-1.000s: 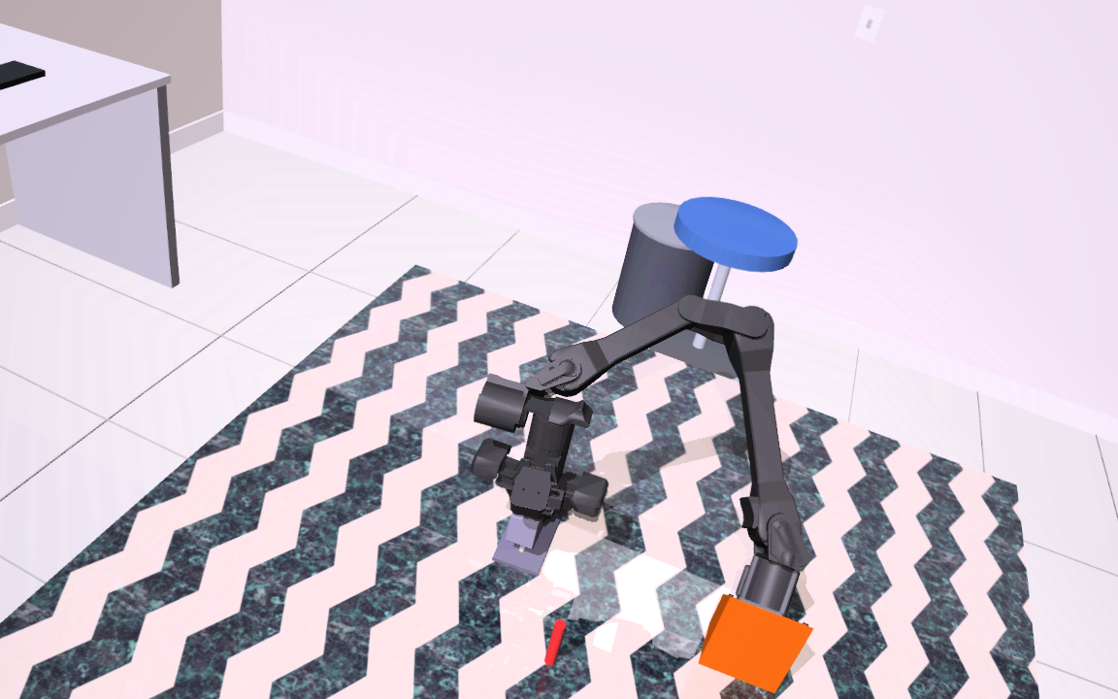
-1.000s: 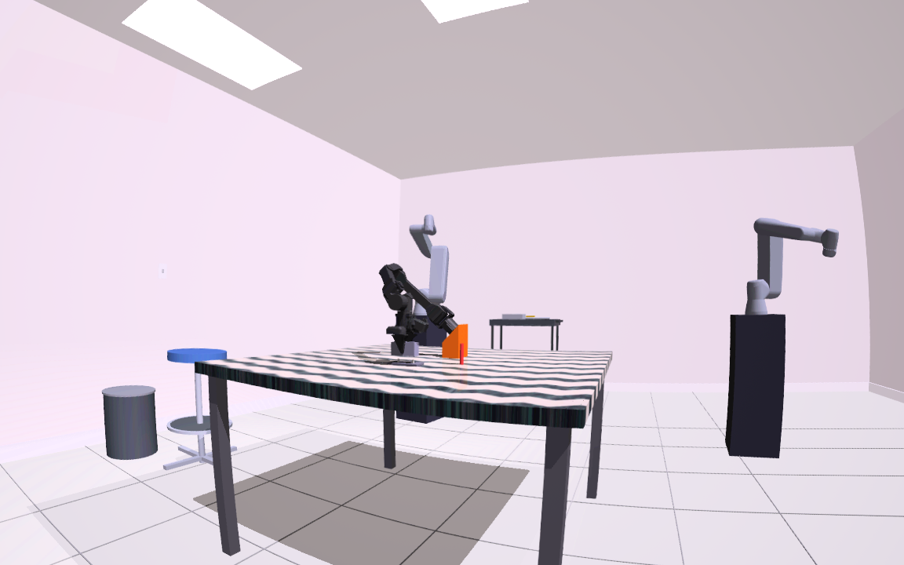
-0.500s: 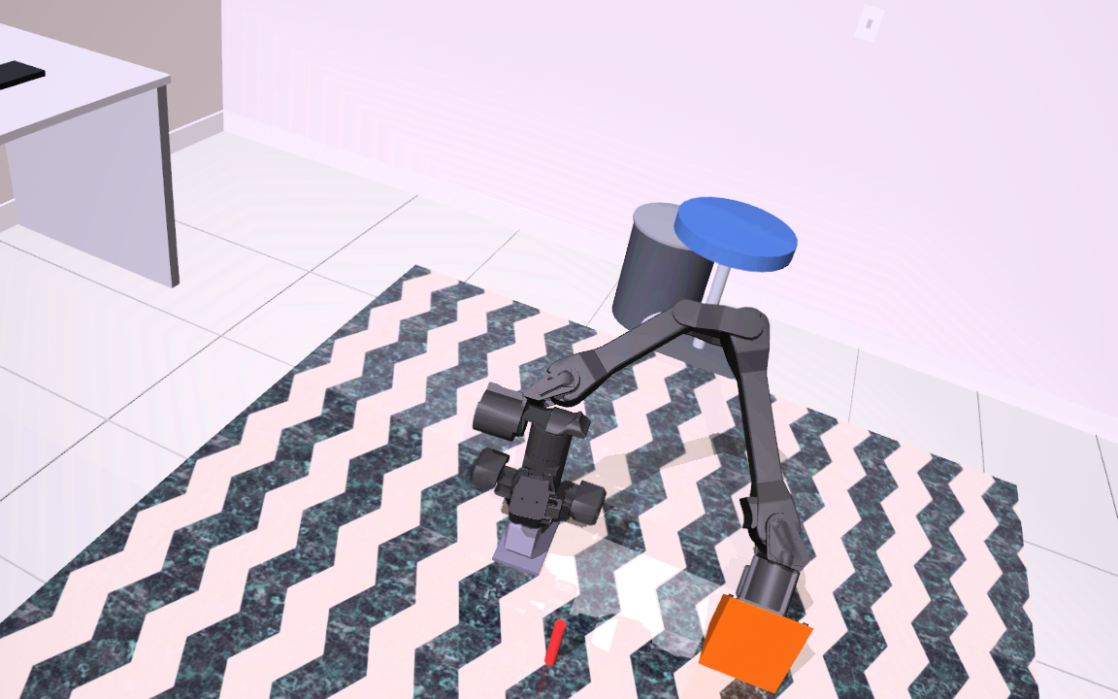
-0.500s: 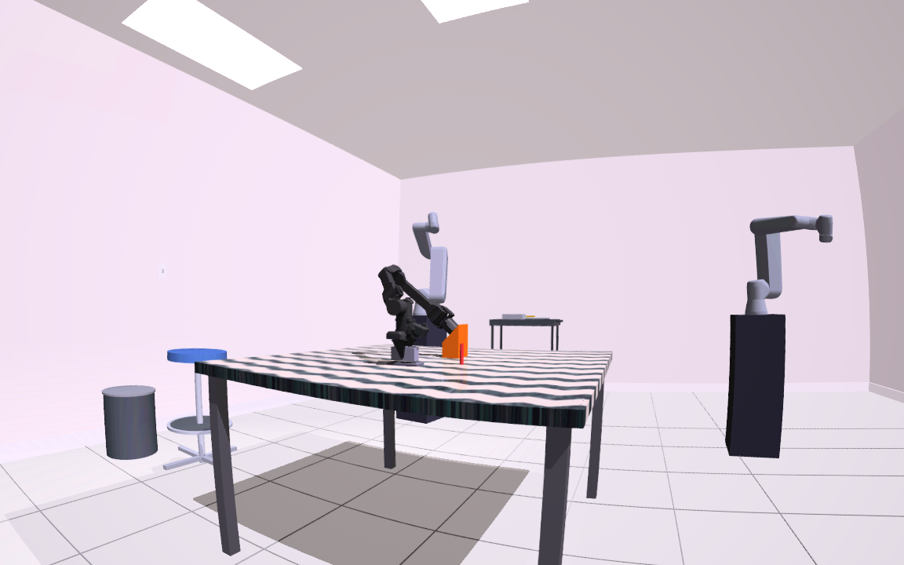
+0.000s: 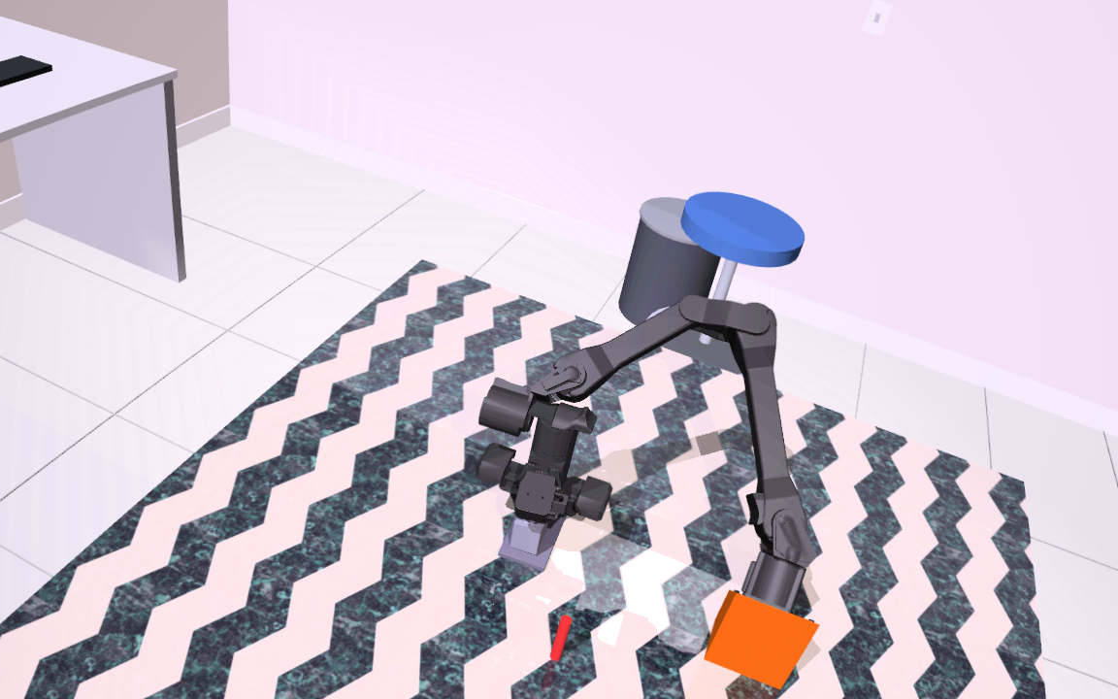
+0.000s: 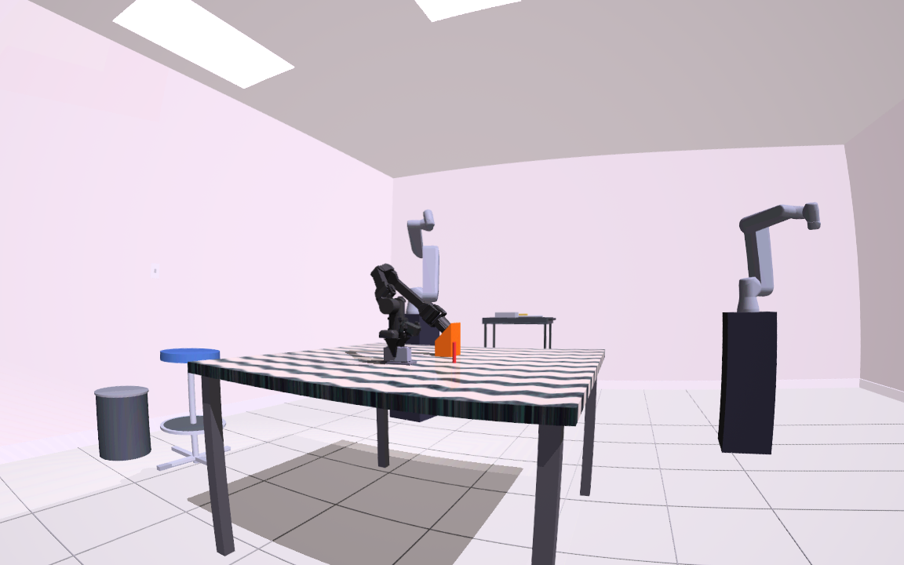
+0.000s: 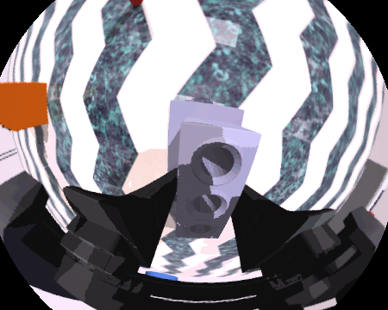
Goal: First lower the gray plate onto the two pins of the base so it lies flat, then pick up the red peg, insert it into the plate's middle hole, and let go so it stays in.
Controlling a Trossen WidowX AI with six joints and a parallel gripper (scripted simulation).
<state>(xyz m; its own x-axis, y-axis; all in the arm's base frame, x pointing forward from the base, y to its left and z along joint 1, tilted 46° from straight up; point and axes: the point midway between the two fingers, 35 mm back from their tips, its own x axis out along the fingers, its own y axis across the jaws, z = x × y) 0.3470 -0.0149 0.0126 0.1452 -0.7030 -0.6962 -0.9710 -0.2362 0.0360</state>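
Now: the gray plate 2 cm above my gripper tip. From my gripper tip the other things lie so: red peg: 13 cm behind, 17 cm to the left, 1 cm above.
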